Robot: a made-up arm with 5 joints.
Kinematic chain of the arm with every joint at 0, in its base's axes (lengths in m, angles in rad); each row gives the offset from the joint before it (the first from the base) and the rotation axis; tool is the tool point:
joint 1: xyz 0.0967 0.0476 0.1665 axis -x
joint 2: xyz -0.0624 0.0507 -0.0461 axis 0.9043 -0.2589 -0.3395
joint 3: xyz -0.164 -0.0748 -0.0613 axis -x
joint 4: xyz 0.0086 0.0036 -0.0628 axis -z
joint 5: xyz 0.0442 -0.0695 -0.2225 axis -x
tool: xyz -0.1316 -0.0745 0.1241
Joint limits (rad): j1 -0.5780..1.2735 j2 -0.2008..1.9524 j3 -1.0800..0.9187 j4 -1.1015..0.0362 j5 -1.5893..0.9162
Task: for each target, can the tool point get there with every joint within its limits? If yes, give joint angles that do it. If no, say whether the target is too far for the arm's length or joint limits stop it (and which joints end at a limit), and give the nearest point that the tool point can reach.
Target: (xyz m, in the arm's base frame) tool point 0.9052 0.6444 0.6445
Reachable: no: too far | nearest point 0.3180 0.4104 0.3794 | short by 0.685 m
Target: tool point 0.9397 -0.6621 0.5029
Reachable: no: too far | nearest point 0.0418 -0.3506 0.3553 | short by 0.962 m
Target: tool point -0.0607 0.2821 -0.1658
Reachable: yes | joints -0.2277 1.0768 0.0289 -0.5752 0.0123
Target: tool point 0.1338 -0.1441 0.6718
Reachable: no: joint limits stop it (at a limit: joint 1, joint 2, joint 3) | nearest point 0.0346 -0.1750 0.5449 | short by 0.164 m
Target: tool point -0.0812 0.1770 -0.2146
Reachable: yes | joints -0.3415 0.4937 -0.1999 -0.5900 -0.2341
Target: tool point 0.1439 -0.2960 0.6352
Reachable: no: joint limits stop it (at a limit: joint 1, joint 2, joint 4, joint 5) | nearest point 0.0341 -0.2315 0.5254 | short by 0.168 m
